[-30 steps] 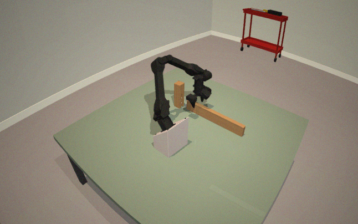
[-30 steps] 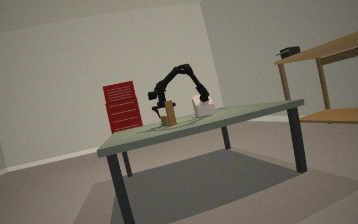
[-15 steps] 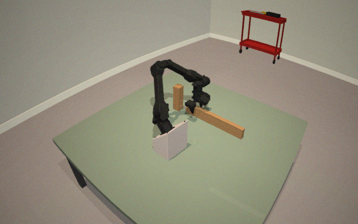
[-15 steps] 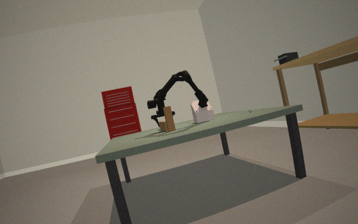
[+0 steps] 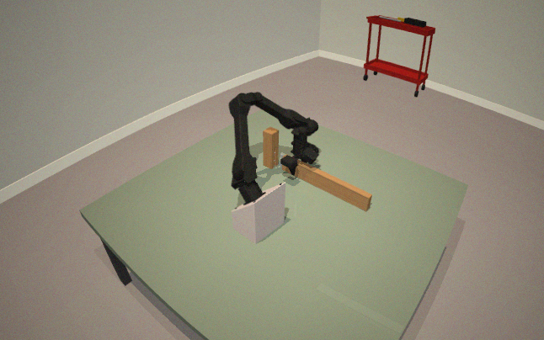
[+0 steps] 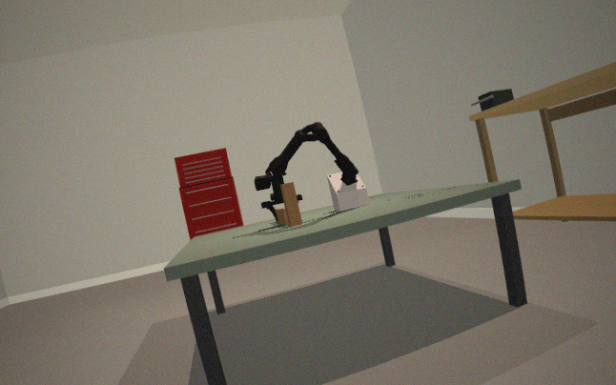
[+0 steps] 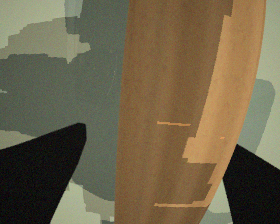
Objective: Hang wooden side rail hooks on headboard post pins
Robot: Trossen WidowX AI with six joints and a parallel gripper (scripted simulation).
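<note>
Right now my gripper tip is 140 mm to the right of the wooden headboard post and 60 mm below it.
</note>
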